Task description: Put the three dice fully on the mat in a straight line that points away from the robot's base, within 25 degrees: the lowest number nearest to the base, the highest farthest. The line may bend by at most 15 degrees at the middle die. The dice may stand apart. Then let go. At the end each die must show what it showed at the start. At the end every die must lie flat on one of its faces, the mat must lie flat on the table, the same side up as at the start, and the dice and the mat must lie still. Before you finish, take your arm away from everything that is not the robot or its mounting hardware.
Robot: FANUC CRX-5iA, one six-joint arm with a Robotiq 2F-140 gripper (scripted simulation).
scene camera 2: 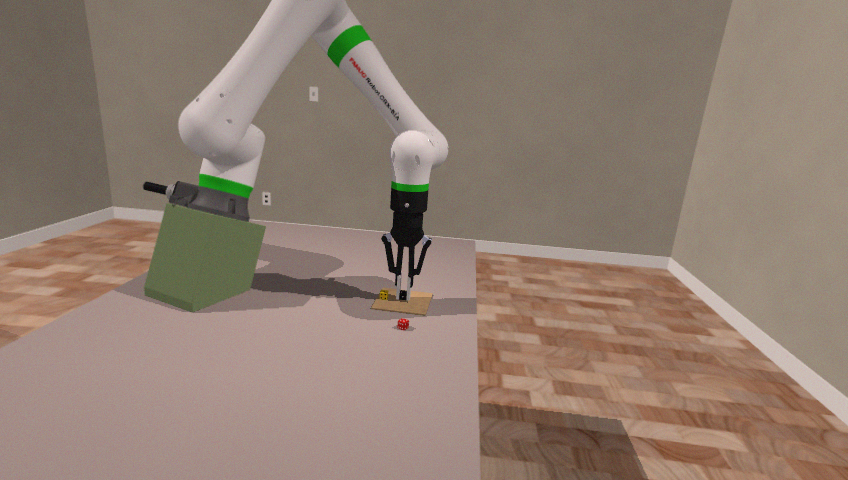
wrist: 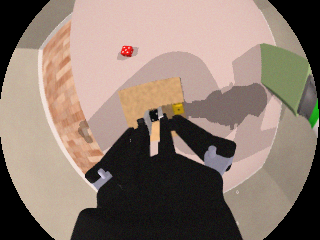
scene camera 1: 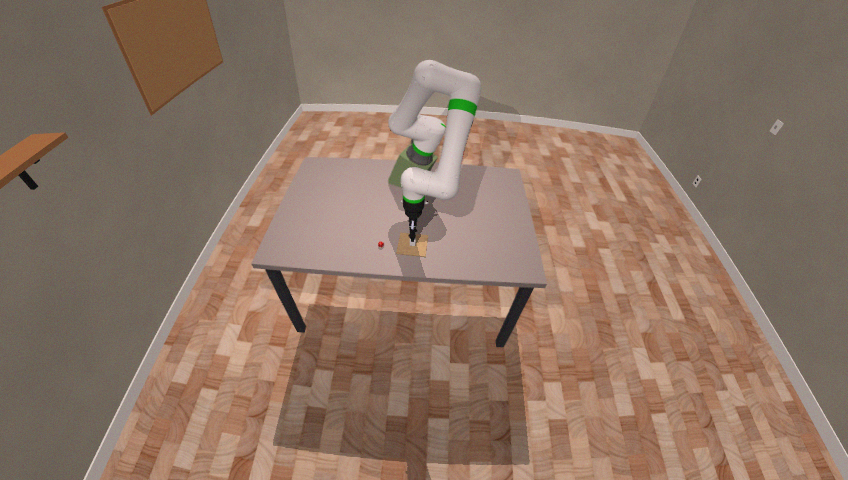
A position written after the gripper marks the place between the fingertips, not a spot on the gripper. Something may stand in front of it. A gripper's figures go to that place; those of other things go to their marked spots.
Labels:
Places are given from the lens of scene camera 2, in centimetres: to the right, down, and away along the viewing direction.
gripper (scene camera 2: 403, 298): -6, 15, 131
tan mat (scene camera 2: 418, 304): -1, 17, 129

